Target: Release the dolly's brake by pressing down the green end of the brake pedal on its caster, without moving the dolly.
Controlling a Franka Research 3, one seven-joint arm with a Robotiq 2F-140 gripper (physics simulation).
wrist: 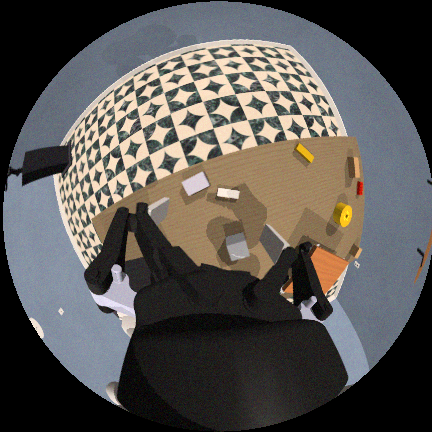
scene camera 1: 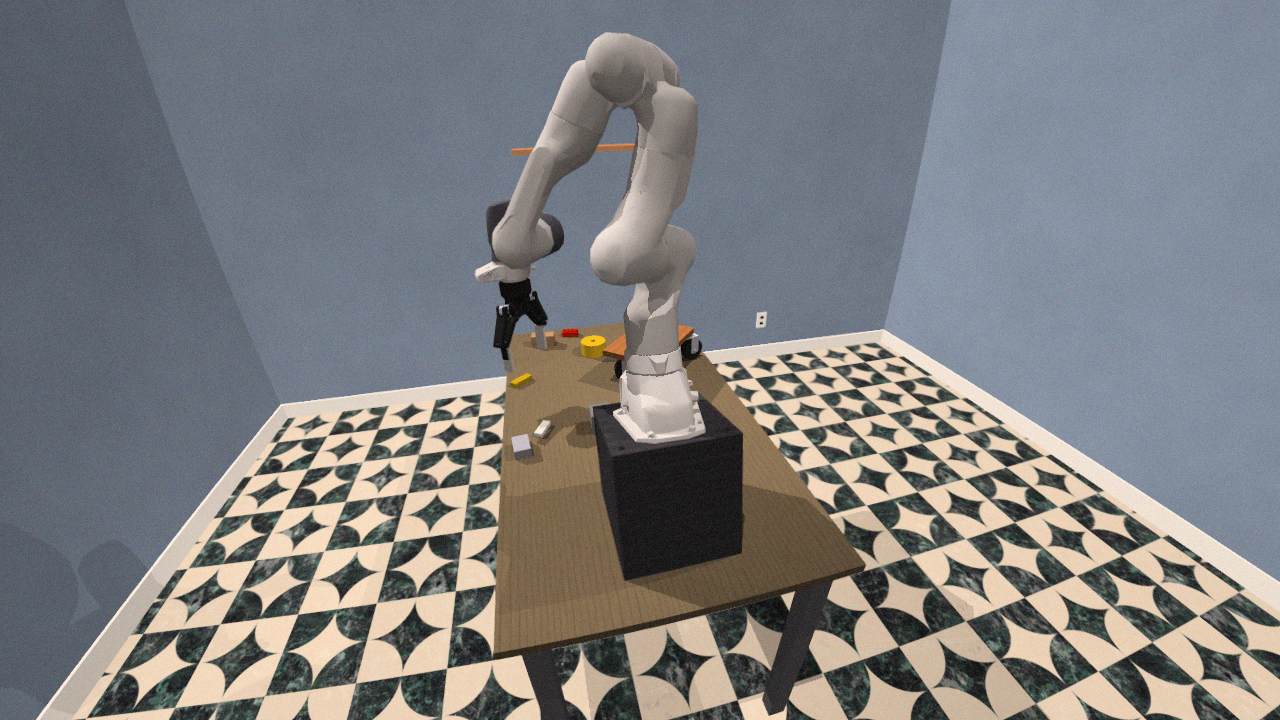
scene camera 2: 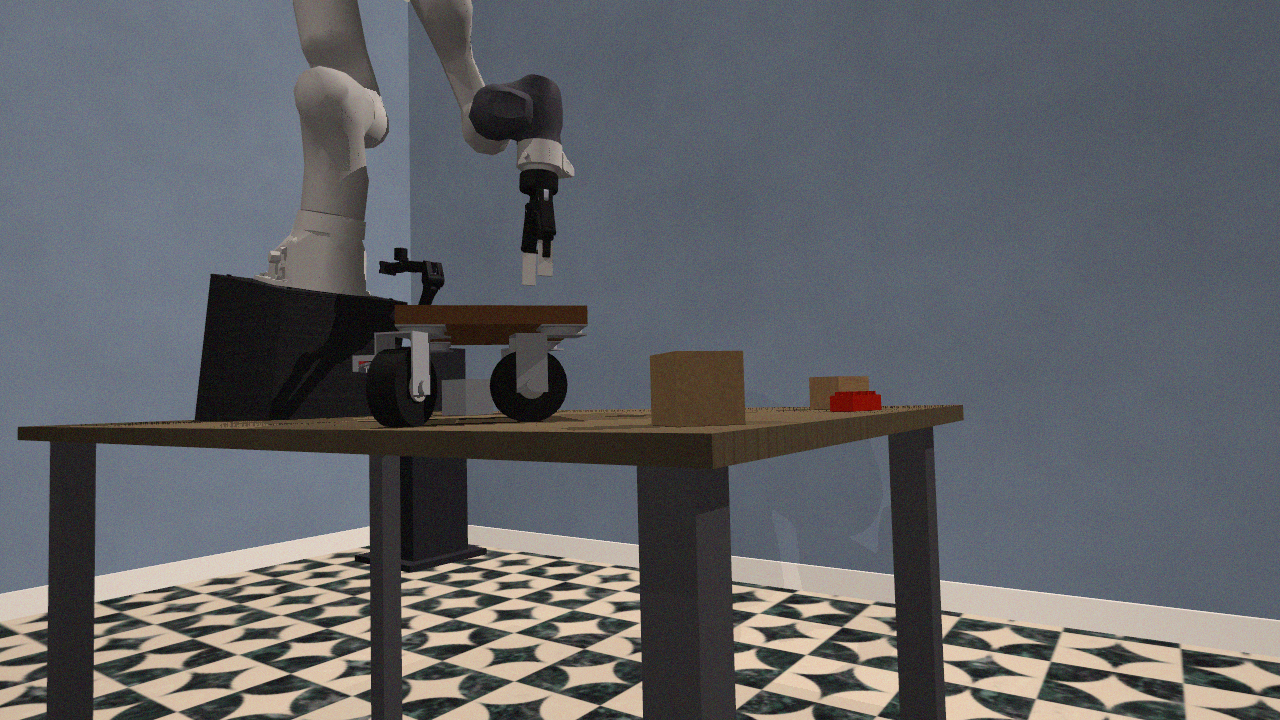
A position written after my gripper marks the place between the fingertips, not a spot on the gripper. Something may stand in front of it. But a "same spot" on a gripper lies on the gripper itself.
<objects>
My gripper shows in the wrist view point(216, 220), in scene camera 1 and in scene camera 2. A dolly shows in the wrist view point(328, 266), in scene camera 1 point(691, 347) and in scene camera 2 point(528, 384). One and the same spot on my gripper: point(scene camera 1: 505, 325) is point(scene camera 2: 524, 225).
</objects>
